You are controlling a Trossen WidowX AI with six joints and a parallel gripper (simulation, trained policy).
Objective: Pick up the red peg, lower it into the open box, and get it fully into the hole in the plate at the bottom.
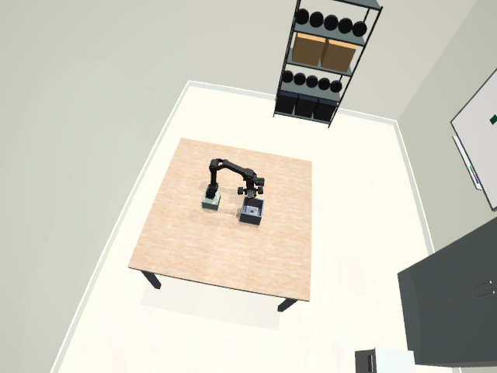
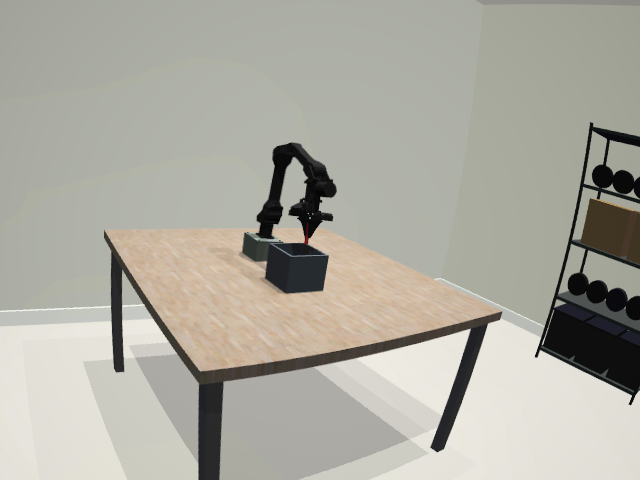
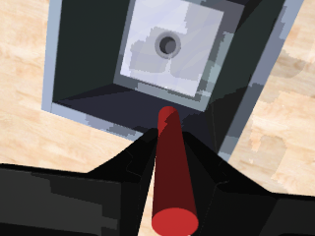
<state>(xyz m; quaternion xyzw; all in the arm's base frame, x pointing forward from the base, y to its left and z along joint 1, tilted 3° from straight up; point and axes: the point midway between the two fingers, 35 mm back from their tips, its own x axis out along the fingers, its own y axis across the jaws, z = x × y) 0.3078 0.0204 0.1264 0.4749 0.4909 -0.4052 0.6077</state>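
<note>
Right now my gripper tip is 3 cm short of the pale plate, 5 cm to the left of it and 13 cm above it. The rest, counted from my gripper tip: red peg: 2 cm above.
</note>
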